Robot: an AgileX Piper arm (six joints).
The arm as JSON. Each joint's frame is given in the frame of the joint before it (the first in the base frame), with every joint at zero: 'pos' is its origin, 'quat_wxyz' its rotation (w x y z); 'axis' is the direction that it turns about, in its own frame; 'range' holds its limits. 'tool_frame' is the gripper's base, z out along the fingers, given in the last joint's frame.
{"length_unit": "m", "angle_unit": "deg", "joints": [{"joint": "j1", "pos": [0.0, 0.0, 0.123], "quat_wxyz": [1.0, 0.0, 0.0, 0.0], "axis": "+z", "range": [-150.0, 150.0]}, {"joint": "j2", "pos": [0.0, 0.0, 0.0], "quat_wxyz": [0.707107, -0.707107, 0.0, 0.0], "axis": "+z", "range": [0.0, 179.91]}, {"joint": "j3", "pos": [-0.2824, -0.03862, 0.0], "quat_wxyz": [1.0, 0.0, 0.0, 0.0], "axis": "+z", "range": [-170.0, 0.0]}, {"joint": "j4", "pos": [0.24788, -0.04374, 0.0], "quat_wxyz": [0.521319, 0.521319, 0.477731, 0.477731], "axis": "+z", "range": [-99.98, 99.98]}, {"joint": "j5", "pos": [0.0, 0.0, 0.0], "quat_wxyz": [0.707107, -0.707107, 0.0, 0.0], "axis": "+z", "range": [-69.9, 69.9]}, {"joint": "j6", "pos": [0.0, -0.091, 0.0], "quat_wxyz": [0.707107, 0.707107, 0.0, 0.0], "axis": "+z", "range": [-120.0, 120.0]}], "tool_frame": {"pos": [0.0, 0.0, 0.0], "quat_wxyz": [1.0, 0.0, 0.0, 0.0]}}
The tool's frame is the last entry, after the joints.
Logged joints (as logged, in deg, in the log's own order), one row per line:
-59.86 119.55 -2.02 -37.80 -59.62 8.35
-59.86 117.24 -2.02 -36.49 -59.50 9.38
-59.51 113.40 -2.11 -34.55 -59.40 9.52
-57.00 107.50 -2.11 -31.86 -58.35 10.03
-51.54 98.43 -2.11 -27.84 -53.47 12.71
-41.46 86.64 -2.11 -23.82 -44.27 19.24
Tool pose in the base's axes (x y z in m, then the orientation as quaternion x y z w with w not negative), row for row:
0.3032 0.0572 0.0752 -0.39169 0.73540 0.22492 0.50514
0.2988 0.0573 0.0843 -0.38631 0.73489 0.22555 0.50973
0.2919 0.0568 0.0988 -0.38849 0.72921 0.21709 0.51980
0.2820 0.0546 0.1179 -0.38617 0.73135 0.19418 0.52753
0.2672 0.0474 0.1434 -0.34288 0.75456 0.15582 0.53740
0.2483 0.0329 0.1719 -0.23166 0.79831 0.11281 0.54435
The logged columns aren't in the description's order. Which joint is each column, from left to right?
Columns, left to right: j5, j2, j1, j3, j4, j6.
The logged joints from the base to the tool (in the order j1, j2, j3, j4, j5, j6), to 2 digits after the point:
-2.02 119.55 -37.80 -59.62 -59.86 8.35
-2.02 117.24 -36.49 -59.50 -59.86 9.38
-2.11 113.40 -34.55 -59.40 -59.51 9.52
-2.11 107.50 -31.86 -58.35 -57.00 10.03
-2.11 98.43 -27.84 -53.47 -51.54 12.71
-2.11 86.64 -23.82 -44.27 -41.46 19.24

